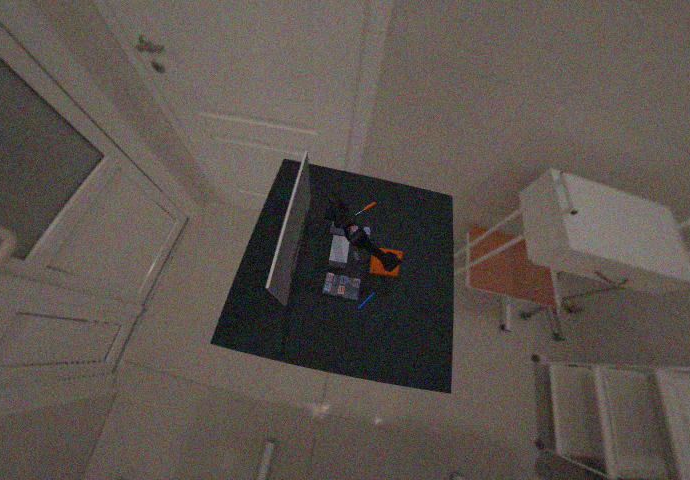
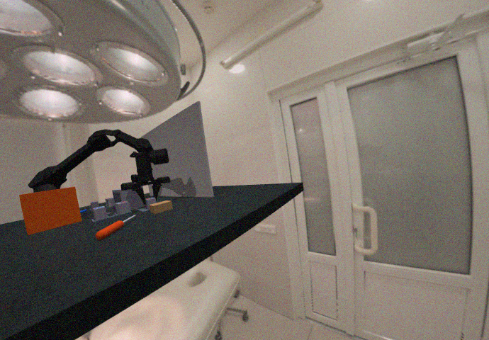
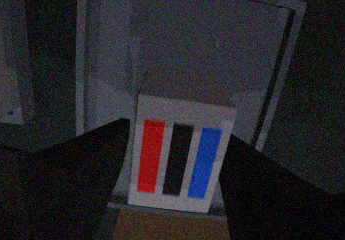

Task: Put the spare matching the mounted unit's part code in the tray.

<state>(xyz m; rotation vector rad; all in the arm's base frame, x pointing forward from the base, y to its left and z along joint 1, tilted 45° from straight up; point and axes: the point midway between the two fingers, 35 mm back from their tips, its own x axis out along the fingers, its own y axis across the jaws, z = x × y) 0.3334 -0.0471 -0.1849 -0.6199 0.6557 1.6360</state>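
My gripper tip is now 90 mm to the left of the tan block, 10 mm short of it and 10 mm above it. Round my gripper tip: white panel (230 mm to the left, 200 mm above, 190 mm ahead); then blue pen (420 mm to the left, 280 mm behind, 20 mm below); then mounted unit (200 mm to the left, 50 mm behind, 30 mm above).
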